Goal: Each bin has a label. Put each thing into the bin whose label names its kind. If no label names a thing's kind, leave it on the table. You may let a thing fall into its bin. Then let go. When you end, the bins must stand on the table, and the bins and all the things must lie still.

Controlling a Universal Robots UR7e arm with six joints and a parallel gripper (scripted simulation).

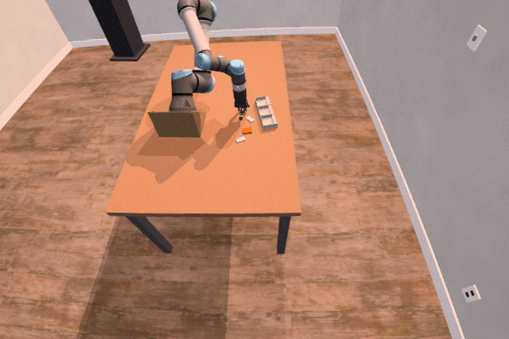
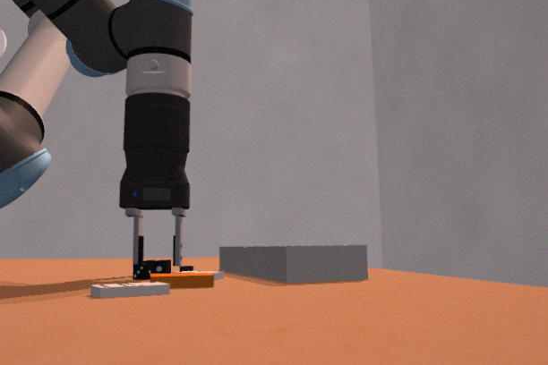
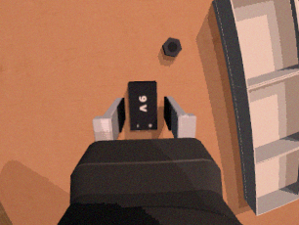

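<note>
My hand is 20 mm above the black 9V battery and 10 mm to the left of it. The rest, counted from my hand: small black piece (60 mm to the left, 20 mm below, 20 mm ahead); then grey bin tray (140 mm ahead, 10 mm below); then black die (60 mm to the right, 20 mm below).
</note>
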